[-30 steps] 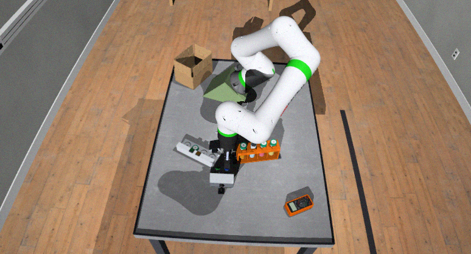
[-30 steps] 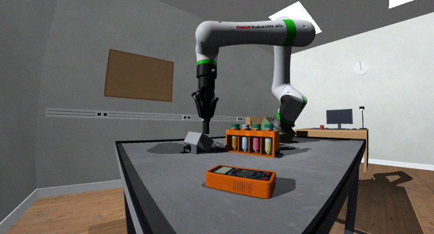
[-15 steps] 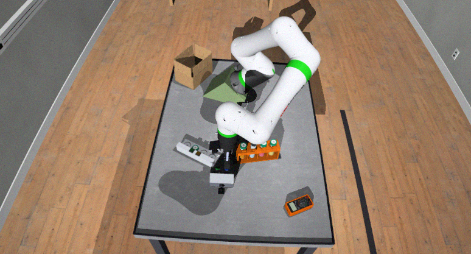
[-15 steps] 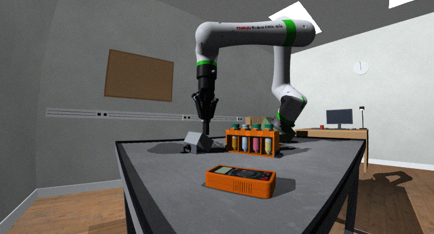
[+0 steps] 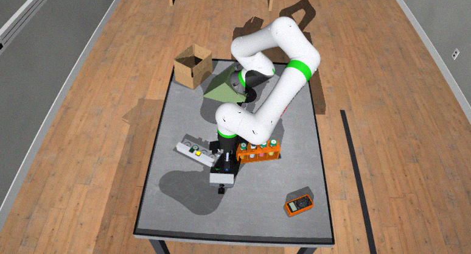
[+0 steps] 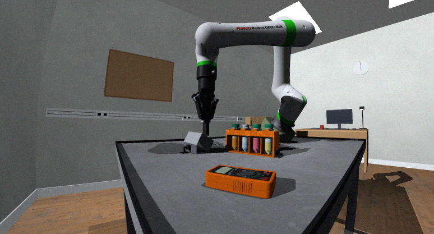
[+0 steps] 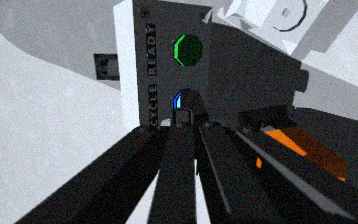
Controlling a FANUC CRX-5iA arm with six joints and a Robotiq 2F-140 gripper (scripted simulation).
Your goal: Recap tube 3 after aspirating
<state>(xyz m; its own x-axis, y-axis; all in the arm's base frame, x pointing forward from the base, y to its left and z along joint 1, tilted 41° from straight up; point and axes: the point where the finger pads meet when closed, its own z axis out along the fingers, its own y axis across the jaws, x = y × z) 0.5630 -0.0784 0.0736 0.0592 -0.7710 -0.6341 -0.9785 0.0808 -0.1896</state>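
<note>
The key housing is 2 cm ahead of my hand, 2 cm to the right of it and 5 cm below it.
</note>
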